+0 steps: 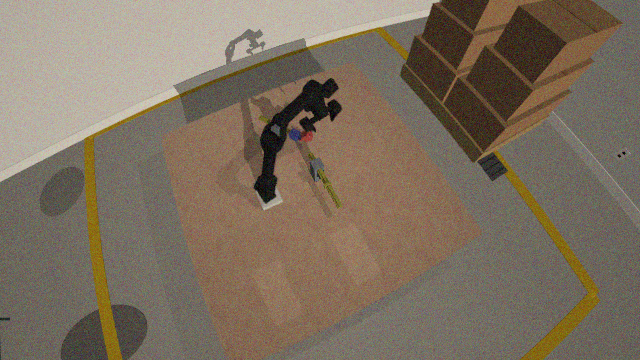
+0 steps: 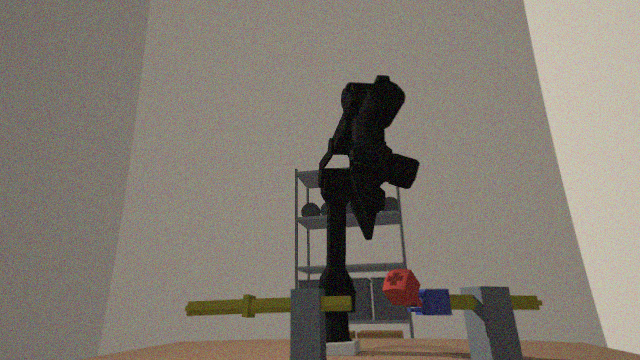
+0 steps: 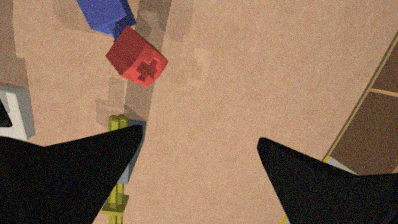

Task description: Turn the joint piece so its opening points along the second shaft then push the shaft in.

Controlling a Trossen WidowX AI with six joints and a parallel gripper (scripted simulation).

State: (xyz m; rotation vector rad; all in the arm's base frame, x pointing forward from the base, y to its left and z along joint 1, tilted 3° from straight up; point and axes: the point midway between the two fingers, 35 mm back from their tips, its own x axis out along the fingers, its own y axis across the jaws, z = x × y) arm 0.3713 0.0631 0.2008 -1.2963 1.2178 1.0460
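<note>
The red joint piece is 8 cm below my gripper tip, 6 cm behind it and 5 cm to the left of it.
</note>
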